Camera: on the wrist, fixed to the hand. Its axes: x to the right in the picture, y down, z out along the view.
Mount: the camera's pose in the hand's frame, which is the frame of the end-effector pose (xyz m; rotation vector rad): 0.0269 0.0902 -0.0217 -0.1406 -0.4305 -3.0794
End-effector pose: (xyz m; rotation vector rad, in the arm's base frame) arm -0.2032 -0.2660 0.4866 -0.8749 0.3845 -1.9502
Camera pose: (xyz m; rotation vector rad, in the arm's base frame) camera -0.1703 -0.3373 0.4304 0.6305 0.8207 0.9018
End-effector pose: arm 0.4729 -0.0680 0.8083 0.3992 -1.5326 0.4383
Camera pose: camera 0.4454 0.0213 0.8329 1.9745 0.1846 -2.1264
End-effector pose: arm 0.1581 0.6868 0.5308 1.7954 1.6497 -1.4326
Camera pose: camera 0.2427 0.6929 0.4845 1.6234 -1.6045 0.5668
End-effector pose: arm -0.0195 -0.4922 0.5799 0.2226 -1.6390 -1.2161
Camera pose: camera 0.0218 -0.4803 0.6664 -1.3617 -0.0773 1.3145
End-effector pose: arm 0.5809 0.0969 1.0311 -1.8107 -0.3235 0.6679
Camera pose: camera 0.6057 0.0636 0.9439 0.3800 -2.3367 -1.2302
